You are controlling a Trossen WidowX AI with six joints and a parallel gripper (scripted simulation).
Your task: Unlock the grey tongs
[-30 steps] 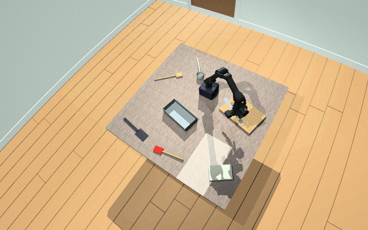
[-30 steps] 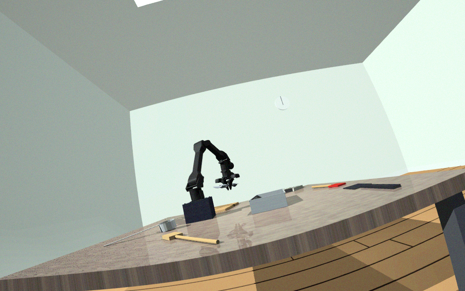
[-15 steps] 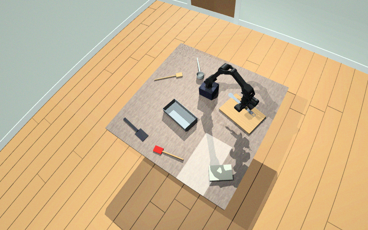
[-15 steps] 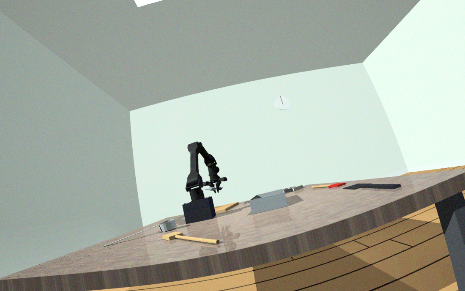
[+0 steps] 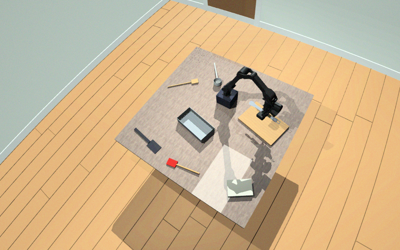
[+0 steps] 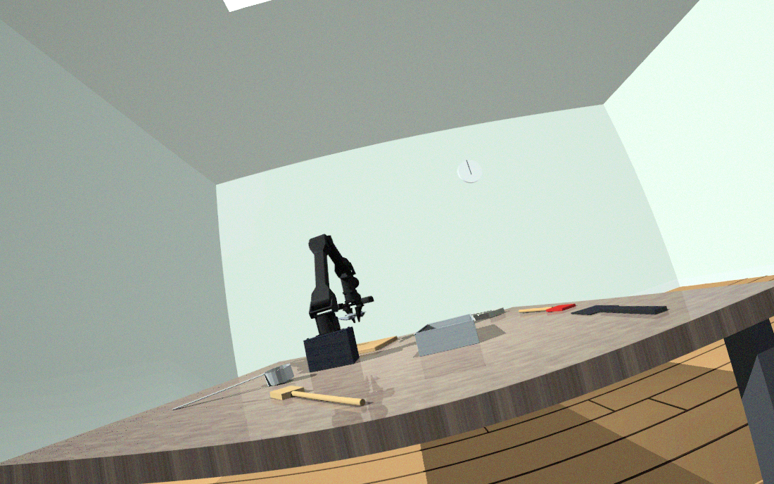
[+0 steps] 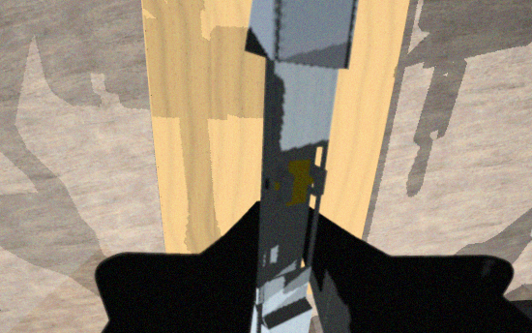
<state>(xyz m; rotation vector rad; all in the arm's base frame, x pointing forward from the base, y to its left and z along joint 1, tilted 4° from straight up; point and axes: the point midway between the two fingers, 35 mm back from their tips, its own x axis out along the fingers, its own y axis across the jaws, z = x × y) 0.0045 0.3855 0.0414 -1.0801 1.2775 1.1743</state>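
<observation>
The yellow lock piece is 3 cm to the left of my gripper tip and 4 cm above it. Round my gripper tip: pale block (56 cm ahead, 16 cm to the left, 11 cm below); grey roasting tin (37 cm ahead, 44 cm to the right, 9 cm below); wooden board (11 cm below).
</observation>
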